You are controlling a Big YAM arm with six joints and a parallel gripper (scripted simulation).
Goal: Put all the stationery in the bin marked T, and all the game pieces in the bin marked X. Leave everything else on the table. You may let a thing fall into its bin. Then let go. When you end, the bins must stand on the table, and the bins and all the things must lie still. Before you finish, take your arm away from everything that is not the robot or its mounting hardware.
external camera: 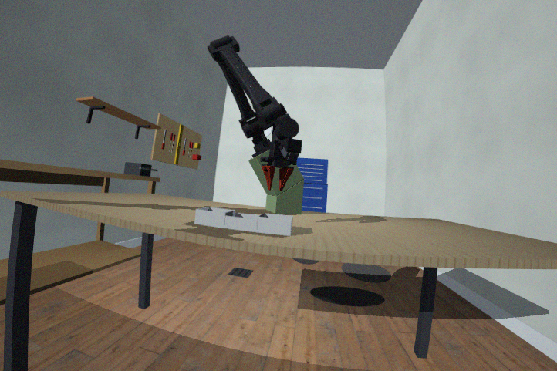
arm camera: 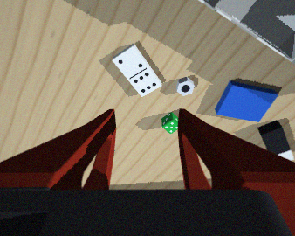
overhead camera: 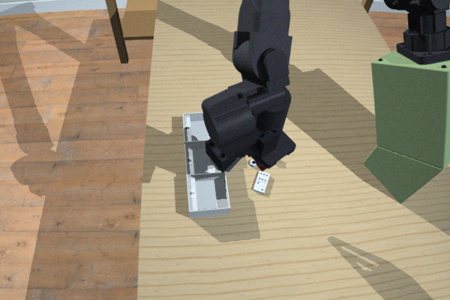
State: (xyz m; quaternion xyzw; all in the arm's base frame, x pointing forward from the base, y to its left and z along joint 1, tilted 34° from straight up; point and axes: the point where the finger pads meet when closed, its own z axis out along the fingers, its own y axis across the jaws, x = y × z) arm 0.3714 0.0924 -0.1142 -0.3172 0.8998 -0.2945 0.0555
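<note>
My hand is 2 cm past the white domino, 1 cm to the left of it and 11 cm above it. From my hand the other things lie so: grey bin tray 11 cm ahead, 5 cm to the right, 10 cm below; then hex nut 1 cm behind, 6 cm to the right, 11 cm below; then green die 6 cm behind, 7 cm to the right, 11 cm below.
</note>
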